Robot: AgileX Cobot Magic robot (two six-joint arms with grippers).
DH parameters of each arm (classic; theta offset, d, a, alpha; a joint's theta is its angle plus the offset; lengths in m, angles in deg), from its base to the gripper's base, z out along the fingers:
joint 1: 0 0.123 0 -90
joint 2: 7.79 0 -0.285 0
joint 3: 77.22 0 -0.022 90
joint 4: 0 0.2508 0 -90
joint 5: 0 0 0.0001 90
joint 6: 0 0.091 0 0
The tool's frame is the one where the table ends.
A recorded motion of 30 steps. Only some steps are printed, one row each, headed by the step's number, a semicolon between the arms.
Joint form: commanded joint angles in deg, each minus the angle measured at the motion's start. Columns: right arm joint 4, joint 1, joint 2, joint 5, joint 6, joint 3; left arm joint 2, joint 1, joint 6, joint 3, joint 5, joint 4.
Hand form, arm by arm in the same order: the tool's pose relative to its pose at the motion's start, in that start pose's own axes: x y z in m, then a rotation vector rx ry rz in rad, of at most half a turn. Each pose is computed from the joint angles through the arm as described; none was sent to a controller.
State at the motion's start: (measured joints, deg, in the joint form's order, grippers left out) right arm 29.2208 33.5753 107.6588 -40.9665 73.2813 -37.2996; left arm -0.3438 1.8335 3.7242 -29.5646 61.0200 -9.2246
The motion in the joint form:
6: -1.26 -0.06 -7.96 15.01 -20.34 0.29; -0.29 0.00 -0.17 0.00 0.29 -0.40
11: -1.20 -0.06 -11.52 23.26 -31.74 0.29; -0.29 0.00 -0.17 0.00 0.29 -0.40
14: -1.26 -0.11 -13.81 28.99 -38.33 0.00; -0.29 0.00 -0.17 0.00 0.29 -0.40
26: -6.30 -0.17 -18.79 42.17 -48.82 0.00; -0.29 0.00 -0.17 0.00 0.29 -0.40
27: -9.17 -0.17 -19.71 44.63 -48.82 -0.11; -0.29 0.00 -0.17 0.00 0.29 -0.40
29: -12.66 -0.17 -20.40 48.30 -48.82 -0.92; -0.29 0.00 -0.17 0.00 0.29 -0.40
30: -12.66 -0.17 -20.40 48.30 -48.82 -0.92; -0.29 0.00 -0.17 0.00 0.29 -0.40
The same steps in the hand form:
6: 0.0045 0.0150 -0.0232 0.0997 0.1235 -0.3367; 0.0008 -0.0007 -0.0007 0.0065 -0.0003 -0.0056
11: 0.0068 0.0191 -0.0355 0.1491 0.2050 -0.5226; 0.0008 -0.0007 -0.0007 0.0065 -0.0003 -0.0056
14: 0.0084 0.0225 -0.0439 0.1751 0.2668 -0.6305; 0.0008 -0.0007 -0.0007 0.0065 -0.0003 -0.0056
26: 0.0112 0.0248 -0.0658 0.2253 0.4317 -0.8877; 0.0008 -0.0007 -0.0007 0.0065 -0.0003 -0.0056
27: 0.0112 0.0256 -0.0700 0.2331 0.4600 -0.9365; 0.0008 -0.0007 -0.0007 0.0065 -0.0003 -0.0056
29: 0.0116 0.0276 -0.0733 0.2504 0.4967 -0.9971; 0.0008 -0.0007 -0.0007 0.0065 -0.0003 -0.0056
30: 0.0116 0.0276 -0.0733 0.2504 0.4967 -0.9971; 0.0008 -0.0007 -0.0007 0.0065 -0.0003 -0.0056

